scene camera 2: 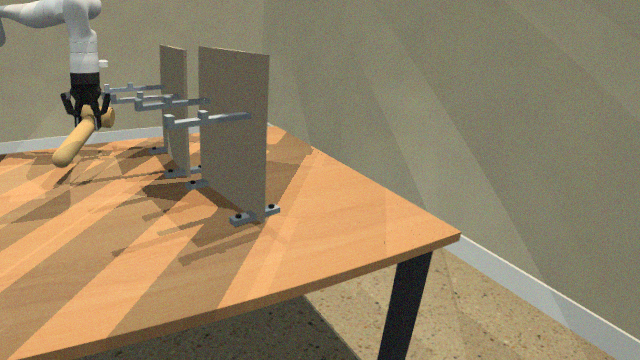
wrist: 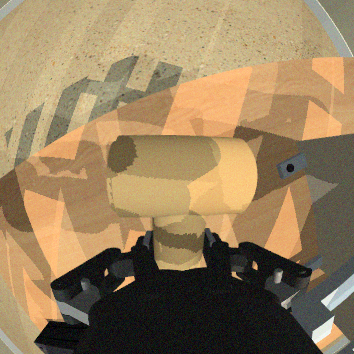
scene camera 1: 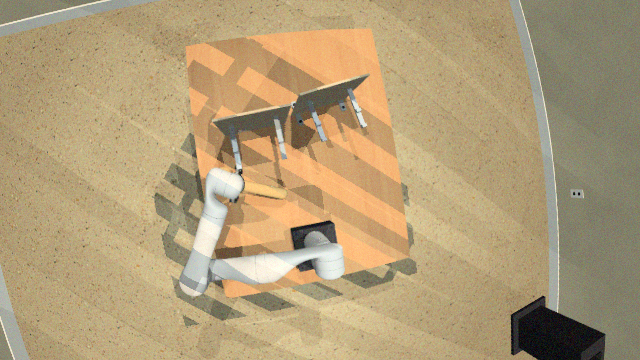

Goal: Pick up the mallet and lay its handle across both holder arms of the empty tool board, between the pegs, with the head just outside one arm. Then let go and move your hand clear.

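Places are measured from the arm's base along level axes (x back, y left, z down), in centimetres.
Pixels of known places: gripper, fingertip midpoint: (scene camera 2: 88,130) (wrist: 177,238); arm's base, origin of the base link: (scene camera 1: 315,242).
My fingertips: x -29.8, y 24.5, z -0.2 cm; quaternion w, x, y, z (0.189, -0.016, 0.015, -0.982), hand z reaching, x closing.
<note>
Ahead of a thing's pixels: the offset from my fingertips to its top centre. "*": to the spot under its first point. Level surfaces: height alone.
My gripper (scene camera 2: 87,123) (wrist: 177,238) is shut on the wooden mallet's handle (scene camera 1: 265,190) (scene camera 2: 75,142) (wrist: 179,250), close behind the head @[* dy +1.4, dx -5.8, dz -2.7 cm] (scene camera 2: 108,117) (wrist: 182,176). The mallet is above the table, appearing lower than the holder arms in scene camera 2. In scene camera 1 the wrist hides the gripper and most of the head. The left board (scene camera 1: 255,119) (scene camera 2: 173,75) has two holder arms (scene camera 1: 236,150) (scene camera 1: 280,139) with pegs and nothing on them. The right board (scene camera 1: 330,94) (scene camera 2: 232,80) has two bare arms (scene camera 1: 317,120) (scene camera 1: 356,107). The mallet is in front of the left board, its head side by the left arm's tip.
A black base plate (scene camera 1: 327,229) carries the robot at the table's front. The left board's left arm tip @[* dy -1.7, dx -5.8, dz -12.4 cm] (wrist: 320,322) is close beside my gripper. Small bolted feet (scene camera 2: 242,218) (wrist: 291,166) hold the boards on the wooden table @[dz +8.8 cm] (scene camera 1: 345,200) (scene camera 2: 350,240).
</note>
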